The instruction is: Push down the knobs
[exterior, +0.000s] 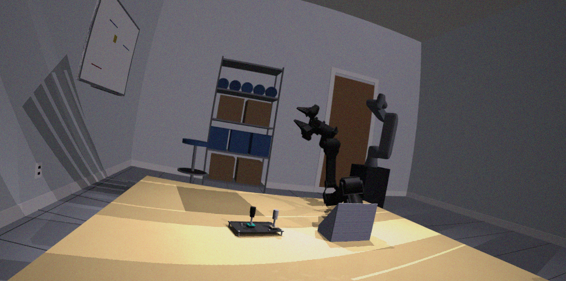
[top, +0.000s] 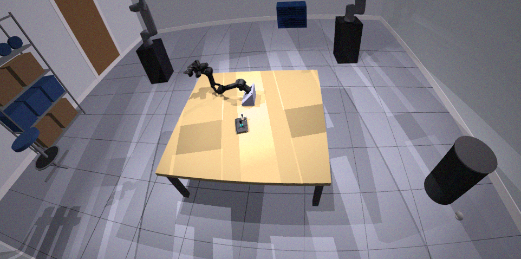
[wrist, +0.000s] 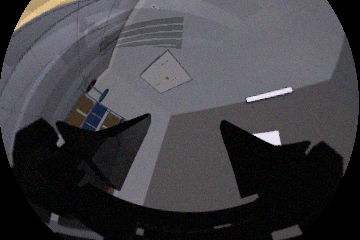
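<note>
Right now my gripper tip is 17 cm short of the grey knob, 43 cm to the right of it and 37 cm above it. The rest, counted from my gripper tip: black knob (25 cm ahead, 42 cm to the left, 38 cm below).
</note>
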